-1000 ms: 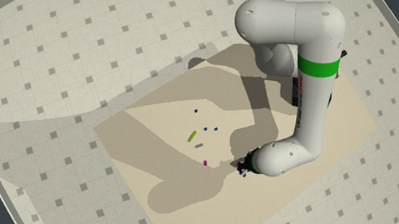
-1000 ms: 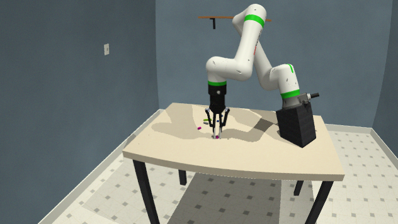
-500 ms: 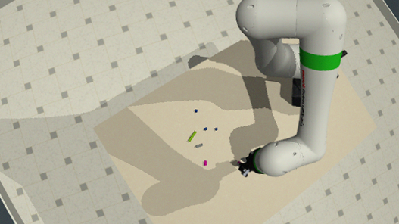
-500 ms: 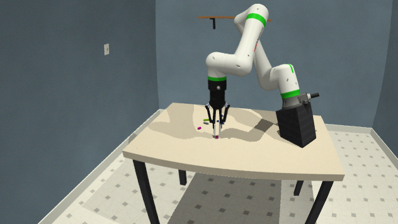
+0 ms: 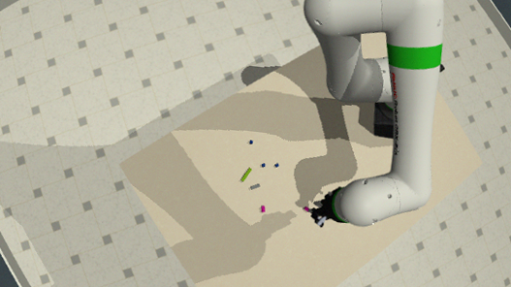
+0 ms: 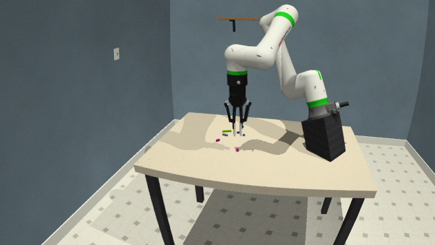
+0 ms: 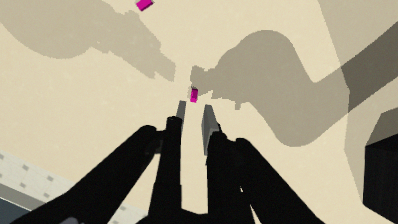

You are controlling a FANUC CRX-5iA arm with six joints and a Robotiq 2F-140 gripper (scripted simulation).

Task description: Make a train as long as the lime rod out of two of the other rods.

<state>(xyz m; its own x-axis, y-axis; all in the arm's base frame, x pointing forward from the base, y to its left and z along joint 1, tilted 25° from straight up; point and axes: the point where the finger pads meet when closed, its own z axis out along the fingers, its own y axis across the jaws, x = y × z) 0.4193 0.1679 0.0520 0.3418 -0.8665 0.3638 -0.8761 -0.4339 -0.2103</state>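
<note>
Right now the grey rod is 11 cm ahead of my hand, 16 cm to the right of it and 11 cm below it. The rest, counted from my hand: lime rod (12 cm ahead, 21 cm to the right, 11 cm below).
</note>
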